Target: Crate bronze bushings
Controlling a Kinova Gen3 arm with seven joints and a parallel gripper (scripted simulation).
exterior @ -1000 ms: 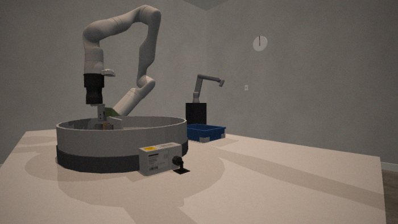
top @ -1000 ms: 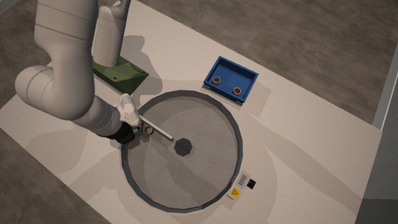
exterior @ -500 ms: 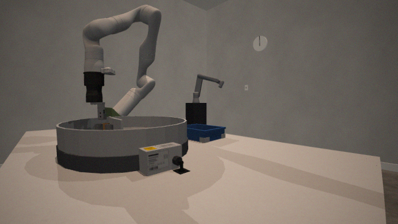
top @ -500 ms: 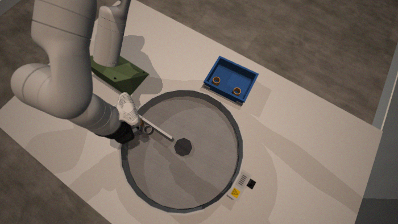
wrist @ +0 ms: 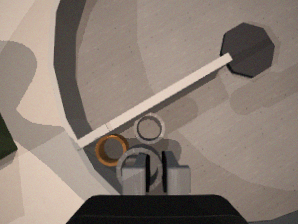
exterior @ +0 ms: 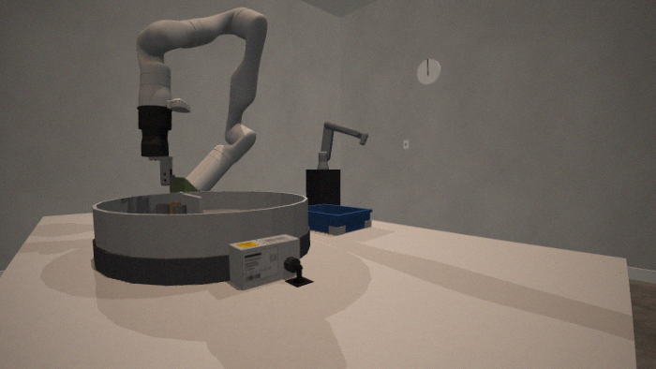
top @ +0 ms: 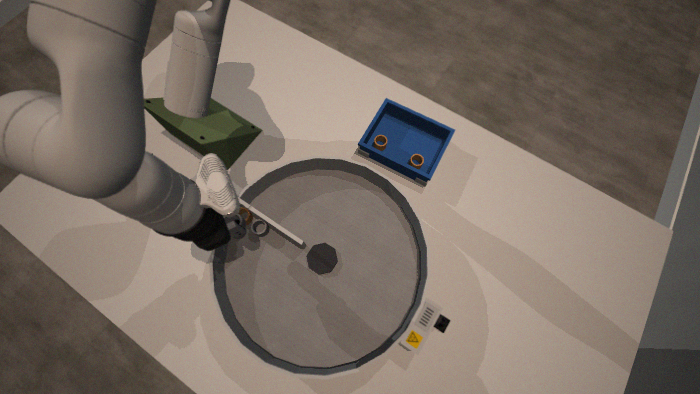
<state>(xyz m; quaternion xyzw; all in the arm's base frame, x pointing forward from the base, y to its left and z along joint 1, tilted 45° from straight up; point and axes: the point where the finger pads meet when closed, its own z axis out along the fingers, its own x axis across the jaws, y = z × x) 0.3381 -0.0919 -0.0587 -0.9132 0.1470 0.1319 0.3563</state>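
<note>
Now: the round turning table 14 cm ahead of my hand, 10 cm below it and 7 cm to the left of it. Round my hand: blue crate (41 cm to the left, 12 cm below, 9 cm ahead).
</note>
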